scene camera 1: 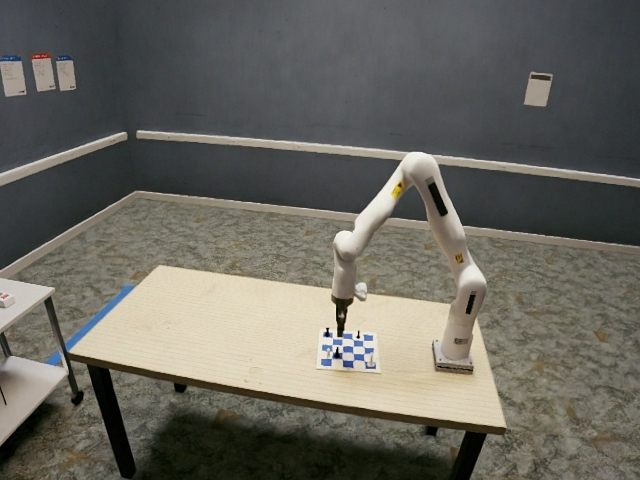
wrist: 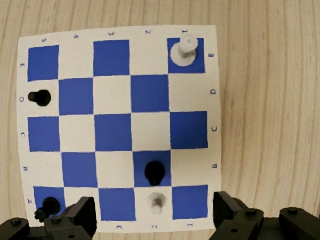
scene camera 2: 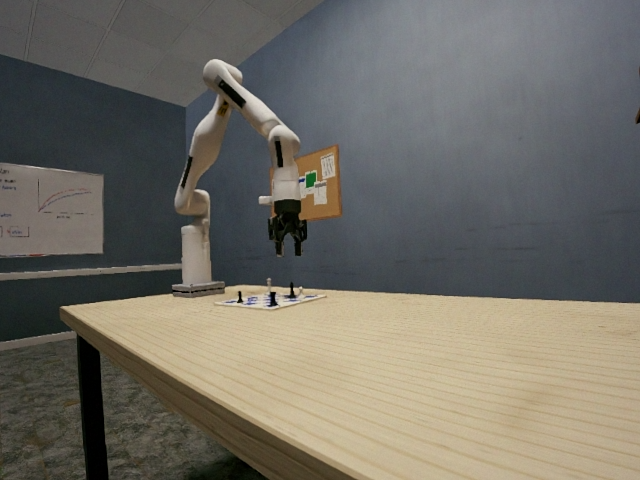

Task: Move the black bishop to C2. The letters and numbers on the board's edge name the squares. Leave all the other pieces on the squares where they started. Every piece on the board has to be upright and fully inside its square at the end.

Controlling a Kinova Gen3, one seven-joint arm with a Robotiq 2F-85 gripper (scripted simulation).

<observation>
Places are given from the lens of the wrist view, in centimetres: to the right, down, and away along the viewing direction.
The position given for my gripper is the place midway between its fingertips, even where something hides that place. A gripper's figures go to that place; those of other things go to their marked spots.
my gripper [wrist: 154, 210]: 0, 6, 15
chessboard [wrist: 118, 102]: -4, -2, 26
</observation>
